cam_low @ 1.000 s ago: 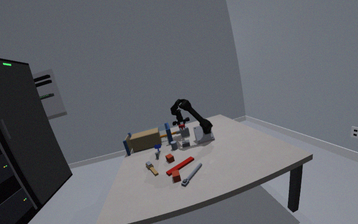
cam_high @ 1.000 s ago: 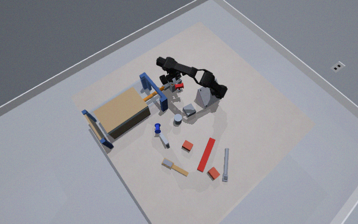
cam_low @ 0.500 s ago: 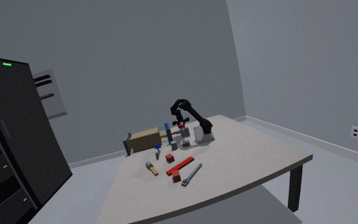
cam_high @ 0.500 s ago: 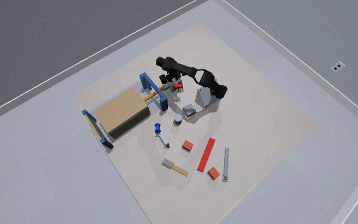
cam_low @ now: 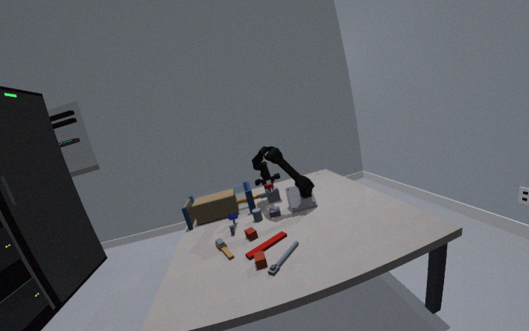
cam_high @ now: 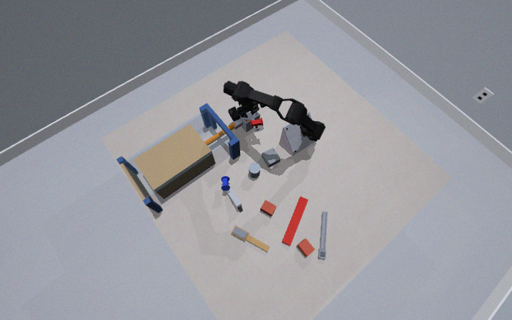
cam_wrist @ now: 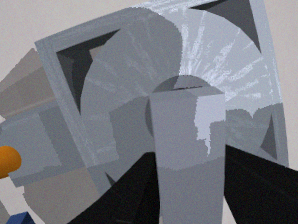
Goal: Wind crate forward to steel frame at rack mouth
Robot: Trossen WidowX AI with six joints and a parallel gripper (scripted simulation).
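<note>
The red-knobbed handle lies 40 mm to the left of my gripper tip, 20 mm above it and 10 mm ahead of it. The rest, counted from my gripper tip: red knob: 80 mm to the left, 40 mm above, 10 mm ahead; then blue frame: 160 mm ahead, 20 mm above, 10 mm to the right; then grey winch: 60 mm below, 30 mm to the right, 20 mm behind.
</note>
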